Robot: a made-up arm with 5 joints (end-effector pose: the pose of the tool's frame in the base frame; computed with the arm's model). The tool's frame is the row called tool.
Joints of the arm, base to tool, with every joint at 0 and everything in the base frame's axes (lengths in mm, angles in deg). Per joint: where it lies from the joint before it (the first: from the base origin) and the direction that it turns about. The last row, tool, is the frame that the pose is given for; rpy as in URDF.
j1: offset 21 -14 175 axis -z
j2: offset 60 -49 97 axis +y
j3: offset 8 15 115 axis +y
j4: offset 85 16 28 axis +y
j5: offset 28 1 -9 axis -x
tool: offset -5 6 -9 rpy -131.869 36.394 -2.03
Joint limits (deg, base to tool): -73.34..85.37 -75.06..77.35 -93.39..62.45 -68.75..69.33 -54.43..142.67
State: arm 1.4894 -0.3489 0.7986 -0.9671 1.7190
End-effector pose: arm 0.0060 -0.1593 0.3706 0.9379 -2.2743 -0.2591
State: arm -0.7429 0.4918 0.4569 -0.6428 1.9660
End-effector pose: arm 0.1960 0.1092 0.2993 1.9321 0.1705 0.1180
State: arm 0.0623 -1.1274 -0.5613 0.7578 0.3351
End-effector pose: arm -0.0287 -0.0252 0.4165 -2.4773 0.2324 -0.5258
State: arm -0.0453 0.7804 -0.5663 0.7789 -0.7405
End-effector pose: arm 0.2595 -0.0097 0.3318 -1.0428 0.8030 1.4165
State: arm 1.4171 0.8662 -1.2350 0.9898 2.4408
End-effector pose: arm 0.0302 -0.2526 0.3789 1.0678 -1.2025 -1.5014
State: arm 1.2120 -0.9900 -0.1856 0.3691 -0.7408
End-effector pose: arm 0.0147 -0.0157 0.4396 -1.7542 0.5305 -0.8137
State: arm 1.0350 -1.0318 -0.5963 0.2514 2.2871
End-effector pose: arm -0.0312 0.0196 0.4422 0.3824 -2.0111 0.6456
